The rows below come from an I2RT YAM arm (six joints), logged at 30 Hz.
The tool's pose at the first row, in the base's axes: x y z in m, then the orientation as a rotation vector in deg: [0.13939 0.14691 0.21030 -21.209 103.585 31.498]
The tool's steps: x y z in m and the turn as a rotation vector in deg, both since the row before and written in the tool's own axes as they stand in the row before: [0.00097 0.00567 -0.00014 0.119 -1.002 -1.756]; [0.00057 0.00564 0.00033 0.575 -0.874 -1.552]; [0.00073 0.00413 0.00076 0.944 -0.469 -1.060]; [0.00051 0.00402 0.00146 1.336 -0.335 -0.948]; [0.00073 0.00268 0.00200 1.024 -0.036 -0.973]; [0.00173 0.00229 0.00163 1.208 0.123 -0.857]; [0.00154 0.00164 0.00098 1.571 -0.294 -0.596]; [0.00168 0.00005 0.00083 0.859 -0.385 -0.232]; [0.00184 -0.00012 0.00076 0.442 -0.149 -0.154]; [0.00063 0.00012 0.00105 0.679 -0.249 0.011]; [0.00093 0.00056 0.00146 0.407 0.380 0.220]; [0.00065 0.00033 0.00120 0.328 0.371 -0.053]
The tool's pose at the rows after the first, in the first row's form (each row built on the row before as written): [0.13609 0.15162 0.21043 -22.341 102.162 30.263]; [0.13328 0.15655 0.21066 -23.008 101.000 28.748]; [0.13159 0.16045 0.21030 -23.112 100.425 27.206]; [0.13065 0.16464 0.20992 -22.879 100.067 25.381]; [0.13087 0.16794 0.20903 -22.972 99.929 23.780]; [0.13081 0.17065 0.20715 -22.874 99.991 22.078]; [0.13059 0.17247 0.20551 -22.183 99.749 20.302]; [0.13098 0.17277 0.20370 -21.672 99.415 19.432]; [0.13137 0.17286 0.20175 -21.450 99.281 18.953]; [0.13214 0.17337 0.20093 -20.893 99.112 18.400]; [0.13305 0.17442 0.19975 -20.491 99.577 18.152]; [0.13387 0.17516 0.19889 -20.378 99.962 17.777]
